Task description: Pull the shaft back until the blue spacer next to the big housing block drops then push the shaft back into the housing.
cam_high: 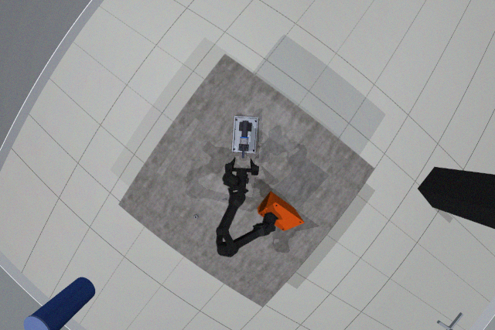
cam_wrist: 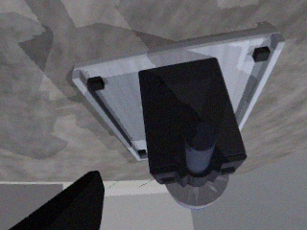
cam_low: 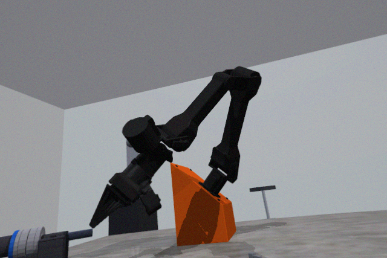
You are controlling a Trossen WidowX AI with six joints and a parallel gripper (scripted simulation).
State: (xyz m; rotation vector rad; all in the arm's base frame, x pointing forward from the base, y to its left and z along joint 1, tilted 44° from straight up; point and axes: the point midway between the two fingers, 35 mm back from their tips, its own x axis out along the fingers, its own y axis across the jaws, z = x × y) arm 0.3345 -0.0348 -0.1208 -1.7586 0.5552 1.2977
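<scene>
Right now the thin shaft is 60 mm to the right of my gripper tip, 50 mm ahead of it and 10 mm below it. From my gripper tip the other things lie so: blue spacer: 90 mm to the right, 80 mm ahead, 10 mm below; then silver ring: 70 mm to the right, 60 mm ahead, 10 mm below.
</scene>
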